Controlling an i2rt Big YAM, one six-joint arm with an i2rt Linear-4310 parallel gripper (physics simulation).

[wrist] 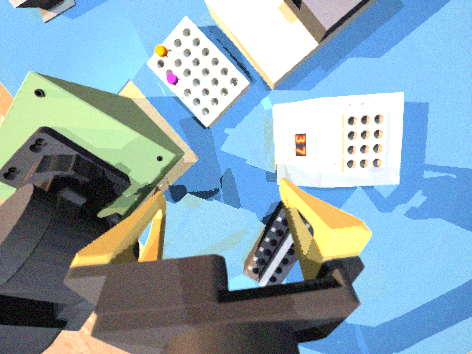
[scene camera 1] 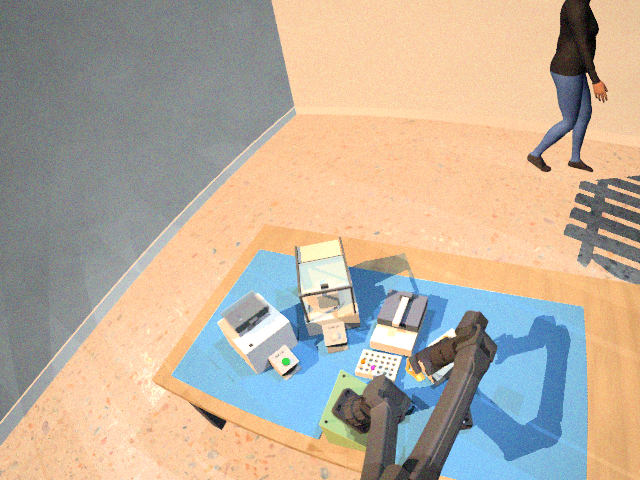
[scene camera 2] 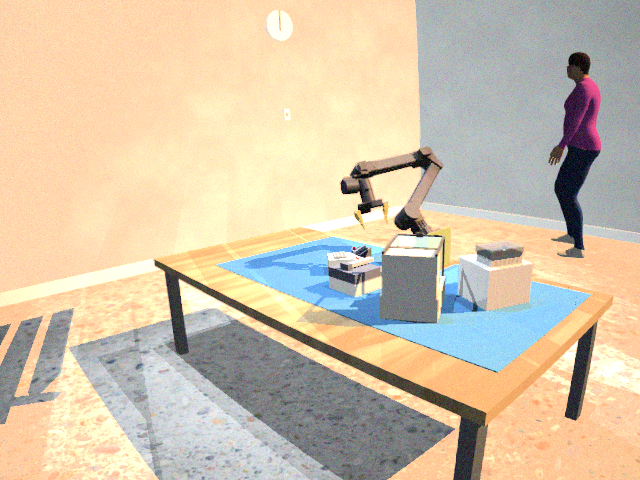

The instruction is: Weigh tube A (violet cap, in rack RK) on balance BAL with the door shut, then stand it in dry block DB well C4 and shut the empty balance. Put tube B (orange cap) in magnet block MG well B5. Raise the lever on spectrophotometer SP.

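Tube A's violet cap [scene camera 1: 373, 367] [wrist: 172, 78] and tube B's orange cap [scene camera 1: 362, 361] [wrist: 160, 50] stand in the white rack RK [scene camera 1: 360, 370] [wrist: 196, 92]. My gripper [scene camera 2: 375, 225] [wrist: 222, 190] is open and empty, pointing down above the mat. In the wrist view its right finger partly covers the dark magnet block MG [wrist: 274, 257] and its tip lies near the dry block DB [wrist: 315, 120], which reads 37. The glass-topped balance BAL [scene camera 1: 312, 250] [scene camera 2: 410, 281] stands at the back; its door state is unclear. A white bar [scene camera 1: 401, 310] lies along the grey top of spectrophotometer SP [scene camera 1: 390, 338] [wrist: 255, 35].
A white device [scene camera 1: 266, 333] [scene camera 2: 498, 284] with a clear hood stands left of the balance in the first scene view, with a green-button box [scene camera 1: 279, 358] before it. A knob box [scene camera 1: 333, 330] stands before the balance. The arm's green base [scene camera 1: 336, 413] [wrist: 100, 130] is near the rack.
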